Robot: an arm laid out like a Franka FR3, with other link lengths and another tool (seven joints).
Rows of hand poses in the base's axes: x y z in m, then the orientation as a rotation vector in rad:
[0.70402 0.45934 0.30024 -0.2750 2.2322 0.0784]
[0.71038 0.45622 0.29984 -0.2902 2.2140 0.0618]
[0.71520 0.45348 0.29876 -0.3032 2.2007 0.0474]
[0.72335 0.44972 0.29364 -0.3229 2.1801 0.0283]
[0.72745 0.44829 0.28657 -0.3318 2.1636 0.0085]
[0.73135 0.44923 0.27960 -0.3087 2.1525 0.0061]
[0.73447 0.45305 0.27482 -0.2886 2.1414 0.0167]
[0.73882 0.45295 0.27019 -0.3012 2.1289 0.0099]
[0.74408 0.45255 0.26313 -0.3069 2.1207 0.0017]
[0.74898 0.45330 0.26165 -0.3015 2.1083 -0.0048]
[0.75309 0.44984 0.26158 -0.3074 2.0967 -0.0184]
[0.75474 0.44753 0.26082 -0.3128 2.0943 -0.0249]
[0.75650 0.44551 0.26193 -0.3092 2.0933 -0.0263]
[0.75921 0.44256 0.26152 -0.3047 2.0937 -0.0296]
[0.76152 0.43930 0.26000 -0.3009 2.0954 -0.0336]
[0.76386 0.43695 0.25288 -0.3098 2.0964 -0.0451]
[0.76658 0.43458 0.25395 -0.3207 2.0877 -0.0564]
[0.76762 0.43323 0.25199 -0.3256 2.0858 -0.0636]
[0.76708 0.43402 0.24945 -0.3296 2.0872 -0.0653]
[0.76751 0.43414 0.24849 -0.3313 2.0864 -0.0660]
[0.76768 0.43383 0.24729 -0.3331 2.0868 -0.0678]
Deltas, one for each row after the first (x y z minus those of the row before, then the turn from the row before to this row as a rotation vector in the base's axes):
[0.00636 -0.00312 -0.00040 -0.0154 -0.0190 0.0064]
[0.00482 -0.00274 -0.00108 -0.0137 -0.0139 0.0053]
[0.00815 -0.00376 -0.00512 -0.0189 -0.0210 0.0091]
[0.00410 -0.00143 -0.00707 -0.0159 -0.0177 0.0007]
[0.00390 0.00094 -0.00697 0.0083 -0.0132 -0.0162]
[0.00312 0.00382 -0.00478 0.0164 -0.0115 -0.0092]
[0.00435 -0.00010 -0.00463 -0.0088 -0.0121 0.0075]
[0.00526 -0.00040 -0.00706 -0.0074 -0.0085 0.0017]
[0.00490 0.00075 -0.00148 -0.0014 -0.0134 -0.0051]
[0.00411 -0.00346 -0.00007 -0.0112 -0.0123 0.0000]
[0.00165 -0.00231 -0.00076 -0.0067 -0.0025 0.0015]
[0.00176 -0.00202 0.00111 0.0006 -0.0015 -0.0030]
[0.00271 -0.00295 -0.00041 -0.0005 -0.0004 -0.0046]
[0.00231 -0.00326 -0.00152 -0.0014 0.0009 -0.0045]
[0.00234 -0.00235 -0.00712 -0.0120 0.0008 0.0016]
[0.00272 -0.00237 0.00107 -0.0120 -0.0085 0.0042]
[0.00104 -0.00135 -0.00196 -0.0070 -0.0020 0.0008]
[-0.00054 0.00079 -0.00254 -0.0030 0.0017 0.0020]
[0.00043 0.00012 -0.00096 -0.0012 -0.0007 0.0010]
[0.00017 -0.00031 -0.00120 -0.0021 0.0004 0.0005]

